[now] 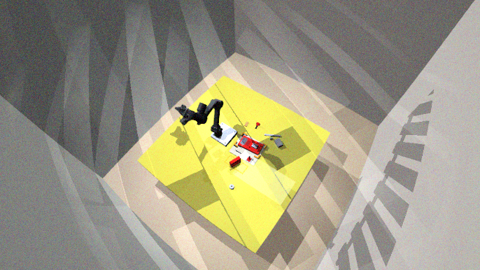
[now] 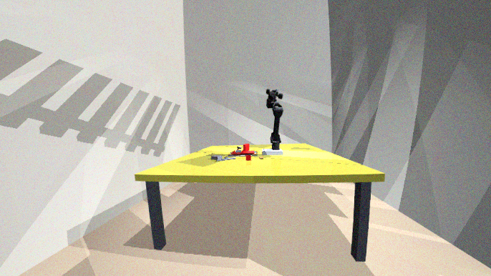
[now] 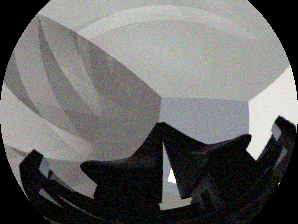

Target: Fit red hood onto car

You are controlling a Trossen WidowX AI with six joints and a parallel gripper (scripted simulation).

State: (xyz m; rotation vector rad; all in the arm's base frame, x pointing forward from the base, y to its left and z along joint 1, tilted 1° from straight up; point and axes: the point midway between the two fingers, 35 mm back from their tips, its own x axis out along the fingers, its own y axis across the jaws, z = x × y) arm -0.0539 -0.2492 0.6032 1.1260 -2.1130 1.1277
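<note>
Right now the red hood is 610 mm below my gripper tip, 360 mm ahead of it and 130 mm to the left of it. Round my gripper tip: peach piece 650 mm below, 520 mm to the left, 230 mm ahead; white jig 640 mm below, 390 mm ahead, 320 mm to the left.
</note>
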